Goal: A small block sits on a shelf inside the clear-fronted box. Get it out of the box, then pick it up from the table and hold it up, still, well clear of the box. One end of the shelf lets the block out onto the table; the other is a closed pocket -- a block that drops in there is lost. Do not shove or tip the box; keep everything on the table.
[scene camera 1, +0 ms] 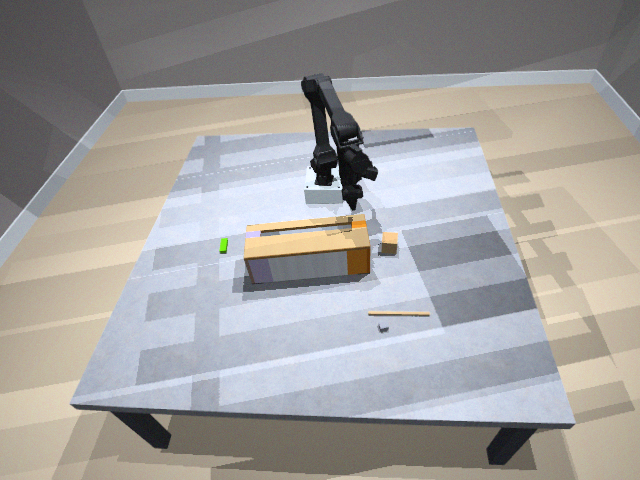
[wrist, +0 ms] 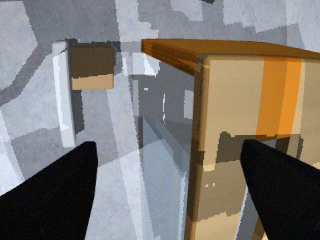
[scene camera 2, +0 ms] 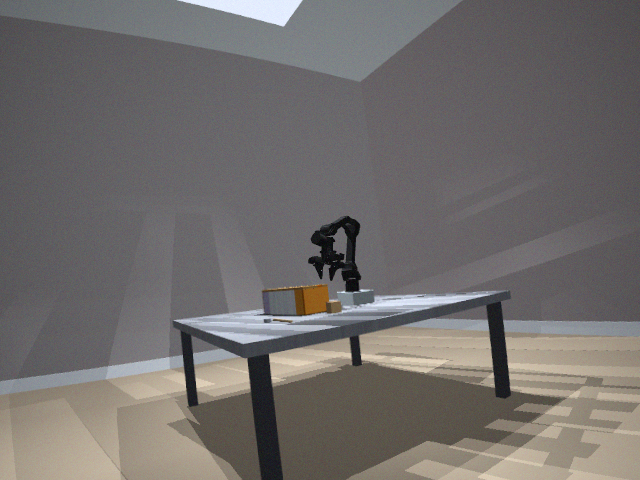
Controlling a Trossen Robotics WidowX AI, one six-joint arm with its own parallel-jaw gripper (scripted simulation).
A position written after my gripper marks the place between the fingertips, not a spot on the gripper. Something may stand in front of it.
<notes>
In view: my gripper (scene camera 1: 352,205) and a box (scene camera 1: 332,246).
The box is seen too in the wrist view (wrist: 200,99) and in scene camera 2 (scene camera 2: 304,300). My gripper shows as well in the wrist view (wrist: 171,151).
</notes>
